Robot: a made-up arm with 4 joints.
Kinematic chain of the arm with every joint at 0, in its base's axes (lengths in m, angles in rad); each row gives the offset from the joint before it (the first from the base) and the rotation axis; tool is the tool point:
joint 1: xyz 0 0 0.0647 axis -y
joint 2: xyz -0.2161 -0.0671 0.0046 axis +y
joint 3: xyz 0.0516 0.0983 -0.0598 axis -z
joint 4: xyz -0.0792 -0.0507 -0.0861 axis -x
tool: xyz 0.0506 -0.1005 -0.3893
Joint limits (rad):
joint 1: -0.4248..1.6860
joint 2: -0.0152..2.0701
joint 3: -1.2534..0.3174
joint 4: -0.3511..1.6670
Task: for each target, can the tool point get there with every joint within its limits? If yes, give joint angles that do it. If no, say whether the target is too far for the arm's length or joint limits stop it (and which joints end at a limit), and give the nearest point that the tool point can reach.
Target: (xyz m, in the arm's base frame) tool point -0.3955 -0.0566 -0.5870
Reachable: yes | joints 0.7307 1.4298 -1.0666 -0.0541
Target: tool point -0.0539 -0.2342 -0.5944
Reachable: yes | joints 0.8920 1.1460 -0.6219 0.4355
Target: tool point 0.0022 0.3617 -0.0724
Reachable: no: joint limits stop it (at a limit: joint 1, joint 3, joint 4) | nearest point 0.0976 -0.1297 -0.1838 | short by 0.513 m
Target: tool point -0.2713 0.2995 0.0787
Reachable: no: joint limits stop it (at a limit: joint 1, joint 3, joint 4) | nearest point -0.5740 0.0295 -0.2357 | short by 0.513 m
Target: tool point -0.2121 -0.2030 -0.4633
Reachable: yes | joints 0.1093 0.2405 -0.1994 0.2185
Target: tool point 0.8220 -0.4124 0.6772
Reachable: no: too far | nearest point 0.4060 -0.1543 0.2325 | short by 0.661 m
